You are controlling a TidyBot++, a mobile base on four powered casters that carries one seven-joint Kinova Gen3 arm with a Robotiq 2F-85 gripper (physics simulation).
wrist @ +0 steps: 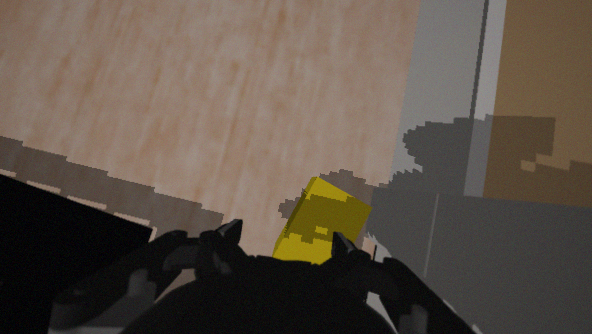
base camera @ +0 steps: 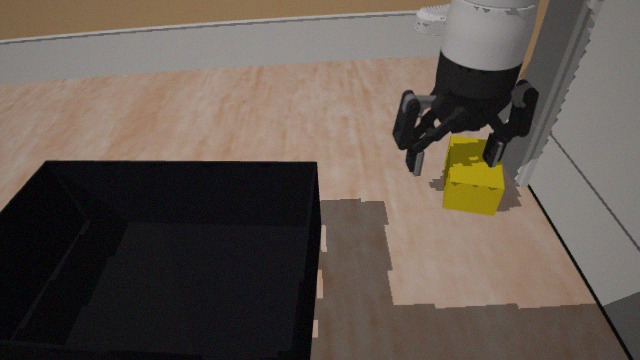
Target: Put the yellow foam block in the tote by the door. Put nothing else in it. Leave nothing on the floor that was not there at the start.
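Places are measured from the arm's base along level axes (x ahead, y left, z up), in metres.
Pixels of known places: gripper, between the fingertips: (wrist: 286, 235) (base camera: 451, 167).
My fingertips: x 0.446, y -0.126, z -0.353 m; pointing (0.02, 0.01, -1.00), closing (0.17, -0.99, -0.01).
Observation:
For each thing: its top centre in the pictures, then the offset to it from my fingertips.
- yellow foam block, centre of its top: (wrist: 322, 234) (base camera: 475, 159) dz +0.002, dx +0.012, dy -0.031 m
- black open tote, centre of its top: (base camera: 134, 235) dz +0.057, dx -0.152, dy +0.307 m
The yellow foam block (base camera: 474, 192) (wrist: 325, 220) lies on the floor, close to the white door frame and panel on the right of the base camera view. My gripper (base camera: 454, 160) (wrist: 286, 235) is open and empty, pointing down above the block. In the base camera view one finger overlaps the block's top and the other is left of the block. In the wrist view the block is off toward the right finger. A black open tote (base camera: 200, 285) (wrist: 65, 260) stands to the left of the block; no object shows on its visible bottom.
A white panel (base camera: 600, 150) with a vertical trim (base camera: 557, 90) rises just right of the block. A pale baseboard (base camera: 225, 47) (wrist: 445, 65) runs along the tan wall (base camera: 175, 15) (wrist: 545, 60) at the back. Shadows fall on the floor between the tote and the block.

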